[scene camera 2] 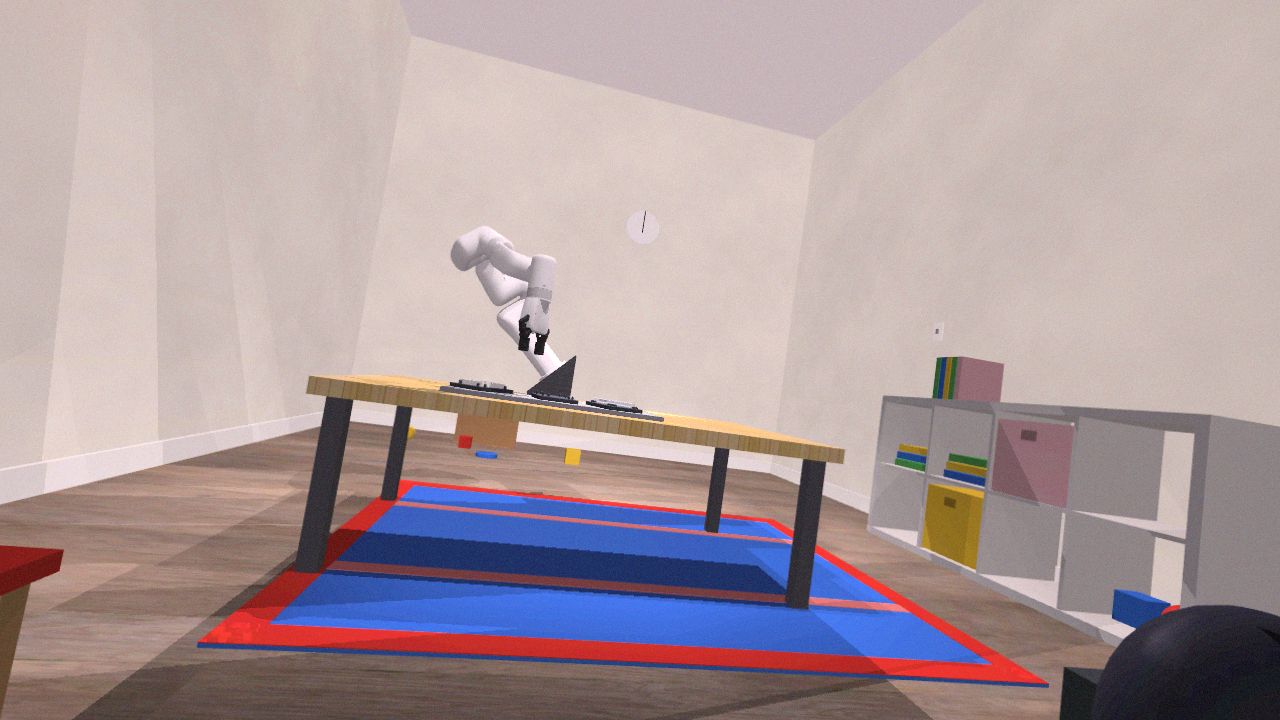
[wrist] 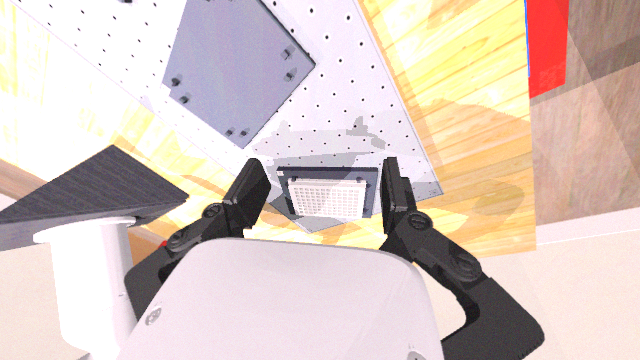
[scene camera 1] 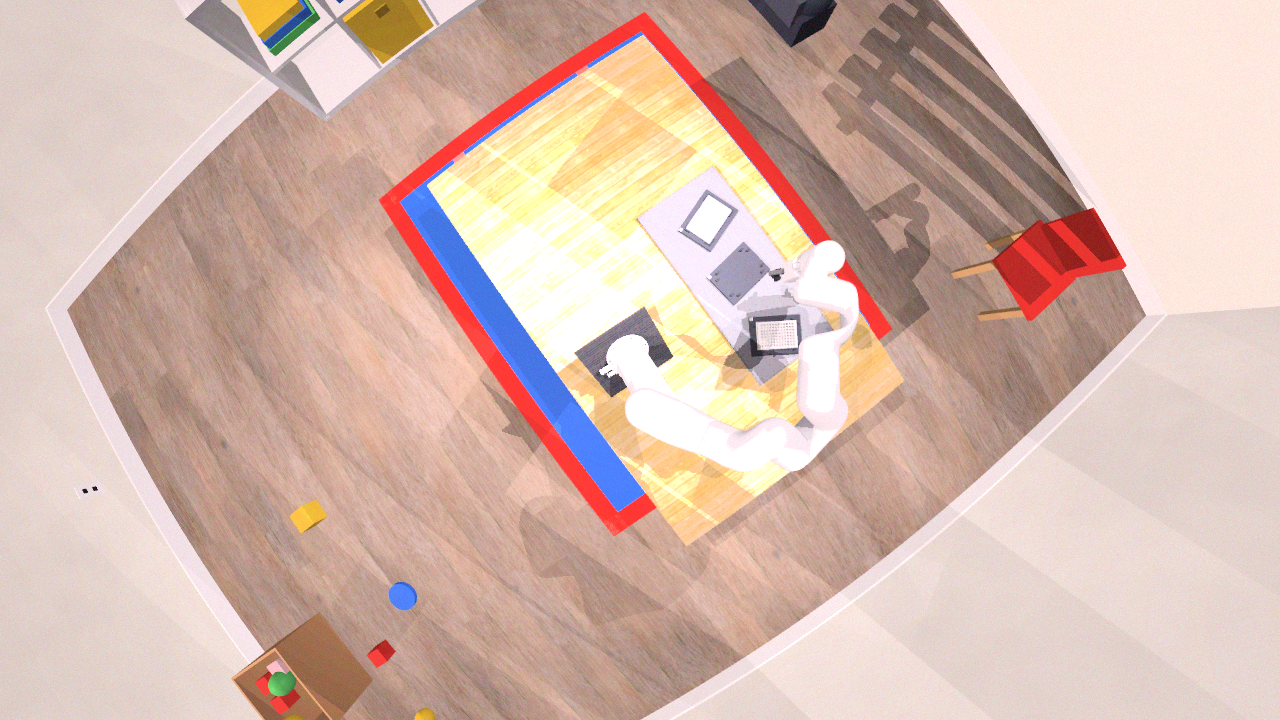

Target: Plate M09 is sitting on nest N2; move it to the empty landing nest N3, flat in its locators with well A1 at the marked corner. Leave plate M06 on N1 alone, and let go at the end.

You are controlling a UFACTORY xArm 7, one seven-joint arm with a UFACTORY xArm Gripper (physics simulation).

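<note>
My gripper (scene camera 1: 776, 274) (scene camera 2: 533, 343) (wrist: 320, 172) is open and empty, high above the grey perforated board (scene camera 1: 663, 214) (wrist: 334, 102). A white plate with a grid of wells (scene camera 1: 775, 334) (wrist: 328, 200) sits in a dark nest (wrist: 330, 172); in the wrist view it shows between and beyond the fingers, well below them. A grey nest with small locator pegs (scene camera 1: 739, 270) (wrist: 230, 65) is empty in the middle of the board. A second white plate (scene camera 1: 709, 220) sits in the far nest. The labels and marked corners are too small to tell which plate is M09 or M06.
A dark slab (scene camera 1: 648, 333) (wrist: 100, 180) under the arm's base stands up beside the board. The wooden table (scene camera 1: 537, 268) (scene camera 2: 698, 429) carries the board and slab. A shelf unit (scene camera 2: 1203, 501), a red chair (scene camera 1: 1042, 277) and scattered toys stand away from the table.
</note>
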